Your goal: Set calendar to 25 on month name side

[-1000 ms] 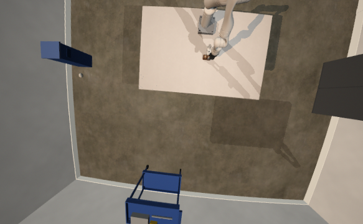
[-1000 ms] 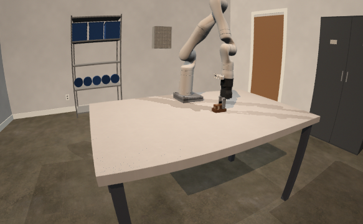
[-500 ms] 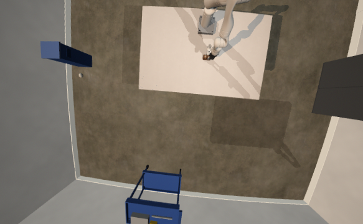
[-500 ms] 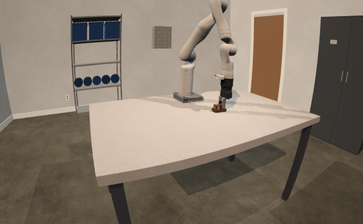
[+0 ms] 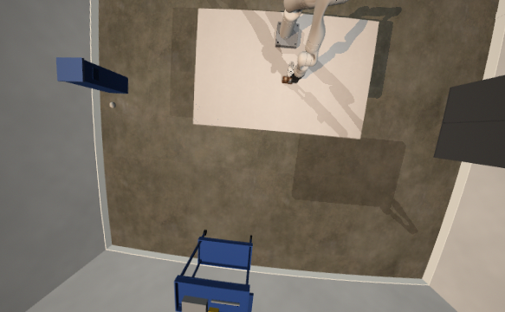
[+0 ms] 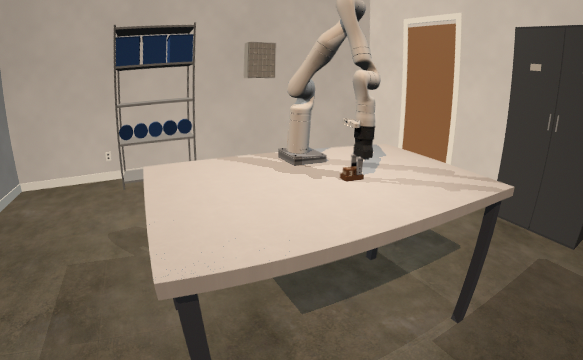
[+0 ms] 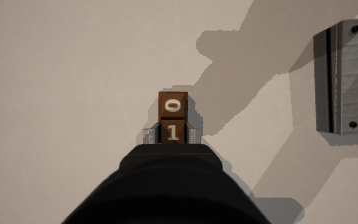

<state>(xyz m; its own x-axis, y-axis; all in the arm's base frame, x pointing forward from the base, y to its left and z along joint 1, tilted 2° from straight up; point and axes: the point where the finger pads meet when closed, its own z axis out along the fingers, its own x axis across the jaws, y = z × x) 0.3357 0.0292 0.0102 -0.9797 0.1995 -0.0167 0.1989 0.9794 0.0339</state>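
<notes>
Right now the tray is 2 cm to the right of my hand and 3 cm below it. The rest, counted from my hand: brown cube 1 cm behind, 3 cm to the right, 1 cm below.
</notes>
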